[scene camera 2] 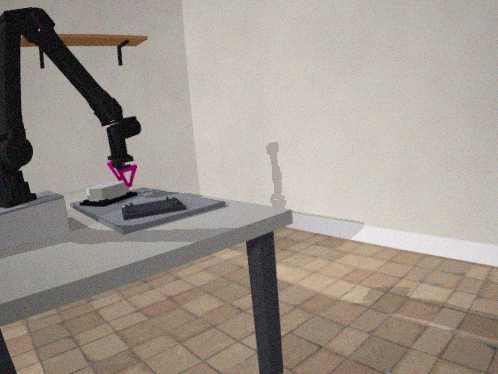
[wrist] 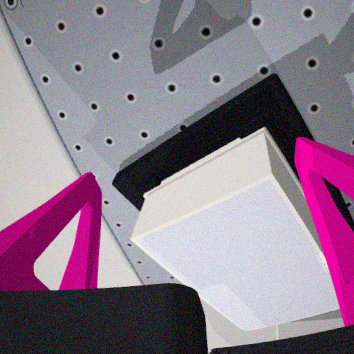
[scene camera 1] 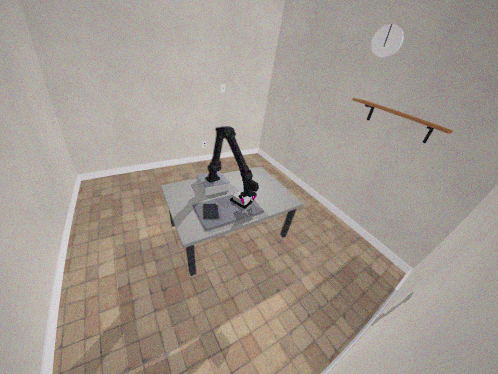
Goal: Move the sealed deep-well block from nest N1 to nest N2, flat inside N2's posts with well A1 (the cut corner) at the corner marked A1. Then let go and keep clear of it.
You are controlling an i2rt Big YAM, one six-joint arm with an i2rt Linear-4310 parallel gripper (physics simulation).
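Seen in the pictures: gripper, fingertip midpoint: [scene camera 2: 125, 183] [wrist: 193, 165] [scene camera 1: 248, 202]; arm's base, link origin: [scene camera 2: 16, 202] [scene camera 1: 212, 179].
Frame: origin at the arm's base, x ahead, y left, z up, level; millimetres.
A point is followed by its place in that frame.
Note:
The white block [scene camera 1: 244, 201] @[x 392, y 58, z -26 mm] [scene camera 2: 106, 191] @[x 302, y 28, z -34 mm] [wrist: 230, 250] @[x 364, y 81, z -20 mm] sits on the black nest N1 [scene camera 2: 91, 203] @[x 256, y 57, z -64 mm] [wrist: 240, 110] @[x 417, y 57, z -62 mm]. Its cut corner cannot be made out. The dark grey nest N2 [scene camera 1: 210, 211] @[x 304, y -226, z -62 mm] [scene camera 2: 154, 208] @[x 279, y -250, z -62 mm], with small posts, holds no block; its A1 mark is not readable. My gripper [scene camera 1: 248, 199] @[x 413, y 82, z -31 mm] [scene camera 2: 125, 182] @[x 413, y 82, z -31 mm] [wrist: 193, 165] @[x 413, y 82, z -31 mm] is open and empty, its magenta fingers pointing down over the block's area. In the wrist view the block lies slanted between the fingers, nearer the right finger, which overlaps its right edge; a gap shows beside the left finger.
Both nests stand on a grey perforated board [scene camera 1: 227, 218] @[x 435, y -155, z -73 mm] [scene camera 2: 210, 204] @[x 399, y -338, z -74 mm] [wrist: 120, 80] @[x 455, y 113, z -74 mm] on the table [scene camera 1: 277, 200] @[x 506, y 387, z -86 mm] [scene camera 2: 240, 225] @[x 304, y -511, z -86 mm]. The arm's base stands on a grey box [scene camera 2: 37, 217] @[x 11, y -120, z -30 mm] behind the board. A wooden shelf [scene camera 1: 402, 116] [scene camera 2: 100, 40] is on the wall.

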